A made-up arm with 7 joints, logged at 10 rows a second.
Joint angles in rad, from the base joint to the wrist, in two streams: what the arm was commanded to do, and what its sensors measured. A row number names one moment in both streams.
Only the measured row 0 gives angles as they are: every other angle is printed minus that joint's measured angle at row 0.
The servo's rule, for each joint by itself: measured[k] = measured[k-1] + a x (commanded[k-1-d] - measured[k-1]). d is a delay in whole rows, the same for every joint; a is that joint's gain. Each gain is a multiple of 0.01, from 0.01 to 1. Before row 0 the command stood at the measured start. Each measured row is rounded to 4 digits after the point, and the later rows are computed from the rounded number. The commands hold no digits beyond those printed.
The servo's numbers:
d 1
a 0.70 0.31 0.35 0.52 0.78 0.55 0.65
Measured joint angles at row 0:
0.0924 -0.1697 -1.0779 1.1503 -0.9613 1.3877 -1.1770
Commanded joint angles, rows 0 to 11:
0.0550 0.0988 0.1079 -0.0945 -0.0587 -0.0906 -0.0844
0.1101 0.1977 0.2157 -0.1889 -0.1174 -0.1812 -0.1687
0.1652 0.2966 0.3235 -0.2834 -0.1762 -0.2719 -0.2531
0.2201 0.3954 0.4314 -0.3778 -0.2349 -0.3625 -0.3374
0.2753 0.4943 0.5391 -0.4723 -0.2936 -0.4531 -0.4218
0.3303 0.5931 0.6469 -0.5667 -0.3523 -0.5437 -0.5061
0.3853 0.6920 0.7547 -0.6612 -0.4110 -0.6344 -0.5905
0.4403 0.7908 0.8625 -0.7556 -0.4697 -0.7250 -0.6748
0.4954 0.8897 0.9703 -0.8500 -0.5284 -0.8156 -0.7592
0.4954 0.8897 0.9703 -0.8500 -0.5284 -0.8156 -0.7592
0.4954 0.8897 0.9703 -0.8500 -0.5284 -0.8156 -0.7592
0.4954 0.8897 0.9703 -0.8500 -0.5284 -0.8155 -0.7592
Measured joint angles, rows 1 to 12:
0.0000 0.0000 0.0000 0.0000 0.0000 0.0000 0.0000
0.0385 0.0306 0.0378 -0.0491 -0.0458 -0.0498 -0.0549
0.0886 0.0824 0.1001 -0.1218 -0.1016 -0.1221 -0.1289
0.1422 0.1488 0.1783 -0.2058 -0.1598 -0.2045 -0.2096
0.1967 0.2252 0.2669 -0.2952 -0.2184 -0.2914 -0.2927
0.2517 0.3086 0.3622 -0.3873 -0.2771 -0.3803 -0.3766
0.3067 0.3968 0.4618 -0.4806 -0.3358 -0.4702 -0.4608
0.3617 0.4883 0.5643 -0.5745 -0.3945 -0.5605 -0.5451
0.4167 0.5821 0.6687 -0.6687 -0.4532 -0.6510 -0.6294
0.4718 0.6775 0.7743 -0.7630 -0.5119 -0.7415 -0.7138
0.4883 0.7433 0.8429 -0.8082 -0.5248 -0.7823 -0.7433
0.4933 0.7887 0.8875 -0.8299 -0.5276 -0.8006 -0.7536

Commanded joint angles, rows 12 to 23:
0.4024 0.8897 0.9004 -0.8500 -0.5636 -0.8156 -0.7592
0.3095 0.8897 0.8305 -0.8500 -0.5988 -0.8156 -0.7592
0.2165 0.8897 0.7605 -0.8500 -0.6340 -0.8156 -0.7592
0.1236 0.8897 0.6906 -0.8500 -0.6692 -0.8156 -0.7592
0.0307 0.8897 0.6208 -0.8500 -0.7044 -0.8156 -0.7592
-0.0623 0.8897 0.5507 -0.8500 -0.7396 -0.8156 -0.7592
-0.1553 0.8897 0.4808 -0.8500 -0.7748 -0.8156 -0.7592
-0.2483 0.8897 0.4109 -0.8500 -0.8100 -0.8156 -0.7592
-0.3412 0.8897 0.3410 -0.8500 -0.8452 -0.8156 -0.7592
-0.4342 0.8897 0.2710 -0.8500 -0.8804 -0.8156 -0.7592
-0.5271 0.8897 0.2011 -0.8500 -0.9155 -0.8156 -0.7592
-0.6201 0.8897 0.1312 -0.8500 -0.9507 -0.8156 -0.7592
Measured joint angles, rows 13 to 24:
0.4948 0.8200 0.9165 -0.8404 -0.5282 -0.8088 -0.7572
0.4301 0.8416 0.9109 -0.8454 -0.5558 -0.8125 -0.7585
0.3457 0.8565 0.8828 -0.8478 -0.5893 -0.8142 -0.7590
0.2553 0.8668 0.8400 -0.8489 -0.6242 -0.8150 -0.7591
0.1631 0.8739 0.7877 -0.8495 -0.6593 -0.8153 -0.7592
0.0704 0.8788 0.7293 -0.8498 -0.6945 -0.8155 -0.7592
-0.0225 0.8822 0.6668 -0.8499 -0.7297 -0.8156 -0.7592
-0.1155 0.8845 0.6017 -0.8500 -0.7649 -0.8156 -0.7592
-0.2085 0.8861 0.5349 -0.8500 -0.8001 -0.8156 -0.7592
-0.3014 0.8872 0.4670 -0.8500 -0.8353 -0.8156 -0.7592
-0.3944 0.8880 0.3984 -0.8500 -0.8705 -0.8156 -0.7592
-0.4873 0.8885 0.3293 -0.8500 -0.9056 -0.8156 -0.7592

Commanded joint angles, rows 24 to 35:
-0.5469 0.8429 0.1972 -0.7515 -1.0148 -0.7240 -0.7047
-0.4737 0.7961 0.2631 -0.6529 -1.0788 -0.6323 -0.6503
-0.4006 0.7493 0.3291 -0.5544 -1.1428 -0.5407 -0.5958
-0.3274 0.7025 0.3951 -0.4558 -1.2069 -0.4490 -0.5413
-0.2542 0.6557 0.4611 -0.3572 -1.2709 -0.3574 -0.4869
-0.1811 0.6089 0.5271 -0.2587 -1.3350 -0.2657 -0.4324
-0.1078 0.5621 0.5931 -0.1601 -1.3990 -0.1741 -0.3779
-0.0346 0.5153 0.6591 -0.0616 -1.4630 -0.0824 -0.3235
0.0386 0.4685 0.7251 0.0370 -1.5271 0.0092 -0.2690
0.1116 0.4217 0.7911 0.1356 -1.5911 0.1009 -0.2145
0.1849 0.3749 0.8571 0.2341 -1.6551 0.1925 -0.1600
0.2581 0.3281 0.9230 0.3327 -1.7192 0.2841 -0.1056
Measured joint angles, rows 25 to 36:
-0.5803 0.8889 0.2600 -0.8500 -0.9408 -0.8156 -0.7592
-0.5569 0.8746 0.2380 -0.7988 -0.9985 -0.7652 -0.7238
-0.4987 0.8503 0.2468 -0.7229 -1.0611 -0.6921 -0.6760
-0.4300 0.8190 0.2756 -0.6353 -1.1248 -0.6088 -0.6239
-0.3582 0.7829 0.3174 -0.5420 -1.1888 -0.5209 -0.5702
-0.2854 0.7435 0.3677 -0.4459 -1.2528 -0.4310 -0.5161
-0.2124 0.7018 0.4235 -0.3486 -1.3169 -0.3401 -0.4617
-0.1392 0.6585 0.4829 -0.2506 -1.3809 -0.2488 -0.4072
-0.0660 0.6141 0.5446 -0.1523 -1.4449 -0.1573 -0.3528
0.0072 0.5690 0.6078 -0.0539 -1.5090 -0.0657 -0.2983
0.0803 0.5233 0.6720 0.0446 -1.5730 0.0259 -0.2438
0.1535 0.4773 0.7368 0.1431 -1.6370 0.1175 -0.1893

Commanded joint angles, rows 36 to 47:
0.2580 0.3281 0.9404 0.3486 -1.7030 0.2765 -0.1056
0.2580 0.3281 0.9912 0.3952 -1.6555 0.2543 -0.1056
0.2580 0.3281 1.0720 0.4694 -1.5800 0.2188 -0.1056
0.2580 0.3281 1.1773 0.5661 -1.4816 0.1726 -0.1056
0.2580 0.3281 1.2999 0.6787 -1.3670 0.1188 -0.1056
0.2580 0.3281 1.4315 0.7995 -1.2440 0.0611 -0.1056
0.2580 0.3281 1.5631 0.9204 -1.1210 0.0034 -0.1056
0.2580 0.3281 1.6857 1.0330 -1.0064 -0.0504 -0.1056
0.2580 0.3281 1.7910 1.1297 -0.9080 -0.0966 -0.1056
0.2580 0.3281 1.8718 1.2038 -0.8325 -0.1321 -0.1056
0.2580 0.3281 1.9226 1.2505 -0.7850 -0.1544 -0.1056
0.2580 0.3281 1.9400 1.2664 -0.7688 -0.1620 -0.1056
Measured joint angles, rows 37 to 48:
0.2267 0.4310 0.8020 0.2417 -1.7011 0.2091 -0.1349
0.2486 0.3991 0.8504 0.2973 -1.7026 0.2462 -0.1159
0.2552 0.3771 0.8997 0.3482 -1.6659 0.2507 -0.1092
0.2572 0.3619 0.9600 0.4112 -1.5989 0.2332 -0.1069
0.2578 0.3514 1.0361 0.4917 -1.5074 0.1999 -0.1061
0.2579 0.3442 1.1284 0.5889 -1.3979 0.1553 -0.1058
0.2580 0.3392 1.2345 0.6984 -1.2779 0.1035 -0.1057
0.2580 0.3358 1.3495 0.8138 -1.1555 0.0484 -0.1056
0.2580 0.3334 1.4672 0.9278 -1.0392 -0.0059 -0.1056
0.2580 0.3318 1.5805 1.0328 -0.9369 -0.0558 -0.1056
0.2580 0.3307 1.6825 1.1217 -0.8555 -0.0978 -0.1056
0.2580 0.3299 1.7665 1.1887 -0.8005 -0.1289 -0.1056

